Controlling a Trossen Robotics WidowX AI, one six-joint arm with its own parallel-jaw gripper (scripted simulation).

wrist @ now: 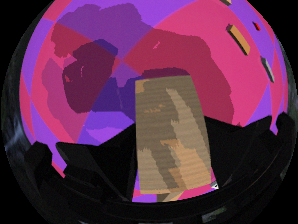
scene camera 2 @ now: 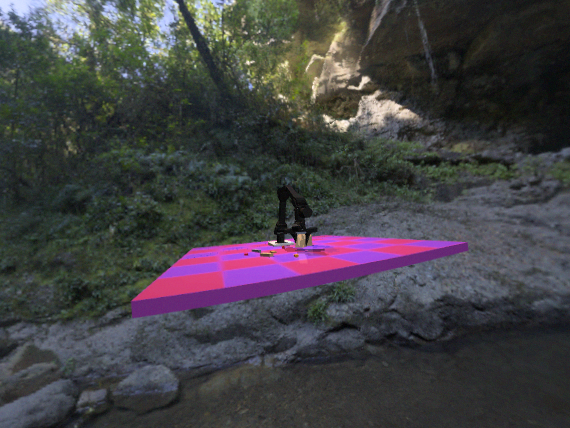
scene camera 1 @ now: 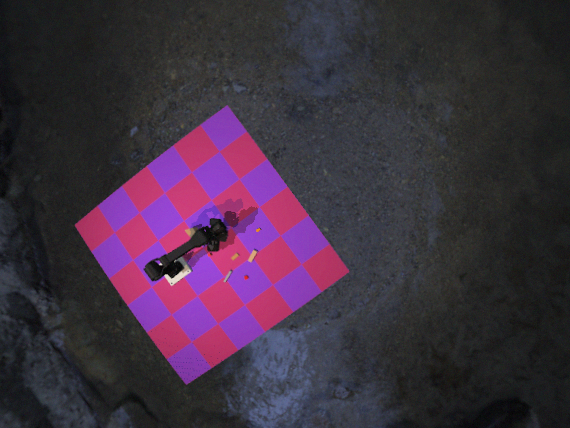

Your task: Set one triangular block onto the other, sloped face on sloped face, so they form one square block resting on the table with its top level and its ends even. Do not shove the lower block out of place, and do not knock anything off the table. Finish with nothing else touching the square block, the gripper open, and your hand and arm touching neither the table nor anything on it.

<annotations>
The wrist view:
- my gripper: 168, 121
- tan triangular block: 173, 154, held by my gripper
</annotations>
